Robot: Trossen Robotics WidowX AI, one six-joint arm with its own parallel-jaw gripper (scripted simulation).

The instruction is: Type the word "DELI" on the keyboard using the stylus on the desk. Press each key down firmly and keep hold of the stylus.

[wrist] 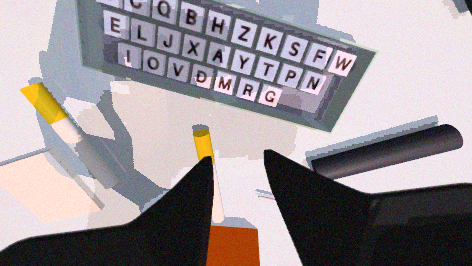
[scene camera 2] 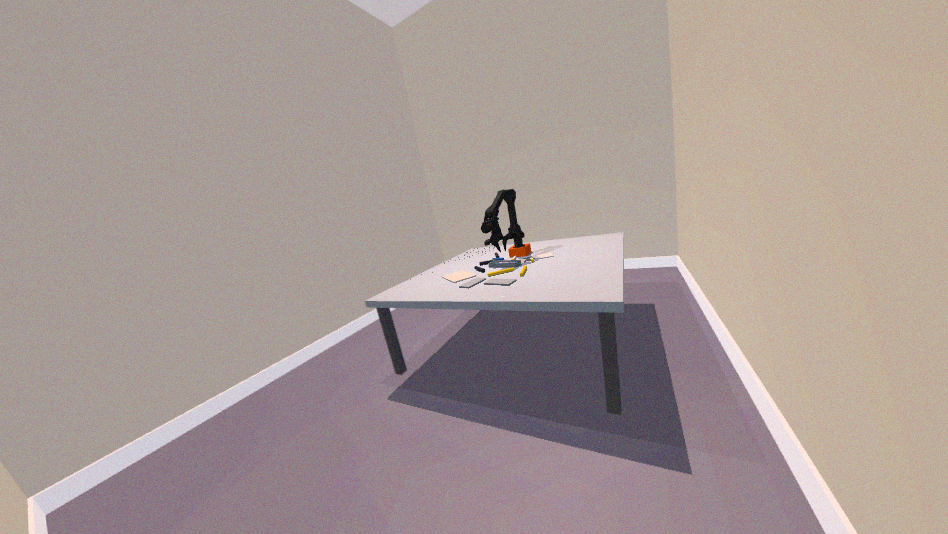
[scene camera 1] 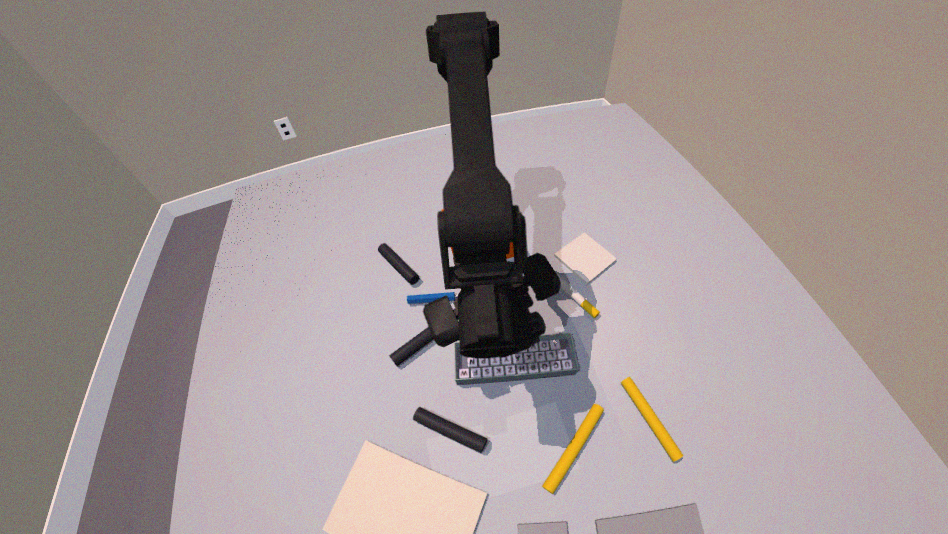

Observation:
The pictures show: my gripper and a white note pad.
My gripper also shows in the wrist view.

